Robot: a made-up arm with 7 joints.
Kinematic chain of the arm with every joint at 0, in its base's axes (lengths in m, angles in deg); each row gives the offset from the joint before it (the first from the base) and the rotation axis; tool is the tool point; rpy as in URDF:
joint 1: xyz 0 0 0.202 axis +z
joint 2: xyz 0 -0.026 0.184 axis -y
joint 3: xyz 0 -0.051 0.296 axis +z
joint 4: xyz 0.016 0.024 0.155 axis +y
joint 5: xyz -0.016 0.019 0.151 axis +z
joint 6: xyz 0 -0.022 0.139 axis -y
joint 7: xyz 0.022 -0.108 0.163 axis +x
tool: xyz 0 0 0 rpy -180 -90 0
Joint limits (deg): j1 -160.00..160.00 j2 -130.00..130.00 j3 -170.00..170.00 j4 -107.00..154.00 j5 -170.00..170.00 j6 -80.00..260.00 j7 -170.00..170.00
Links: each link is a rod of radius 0.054 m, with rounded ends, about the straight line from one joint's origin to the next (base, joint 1, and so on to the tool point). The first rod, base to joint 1, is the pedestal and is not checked.
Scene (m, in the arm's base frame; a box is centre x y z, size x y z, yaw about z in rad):
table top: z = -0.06
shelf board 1: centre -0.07 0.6 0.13 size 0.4 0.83 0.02 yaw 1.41
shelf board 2: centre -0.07 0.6 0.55 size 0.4 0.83 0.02 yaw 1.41
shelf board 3: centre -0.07 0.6 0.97 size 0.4 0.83 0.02 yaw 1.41
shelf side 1: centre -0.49 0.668 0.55 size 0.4 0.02 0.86 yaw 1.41
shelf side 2: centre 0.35 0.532 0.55 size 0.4 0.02 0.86 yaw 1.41
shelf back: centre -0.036 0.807 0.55 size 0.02 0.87 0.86 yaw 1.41
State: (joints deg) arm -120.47 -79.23 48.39 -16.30 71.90 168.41 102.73
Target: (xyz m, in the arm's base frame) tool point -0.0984 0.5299 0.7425
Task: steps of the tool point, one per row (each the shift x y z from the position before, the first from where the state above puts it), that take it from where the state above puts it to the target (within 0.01 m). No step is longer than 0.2 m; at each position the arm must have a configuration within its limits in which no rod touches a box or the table.
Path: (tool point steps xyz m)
1: -0.0225 0.0513 0.1695
2: 0.0122 0.1077 0.1551
3: 0.0434 0.1535 0.1062
4: 0.0623 0.1728 0.0338
5: 0.0662 0.1572 -0.0424
6: 0.0575 0.1102 -0.1004
7: 0.0084 0.0972 0.0111
8: 0.0137 0.0918 0.0002
9: 0.0221 0.0832 -0.0113

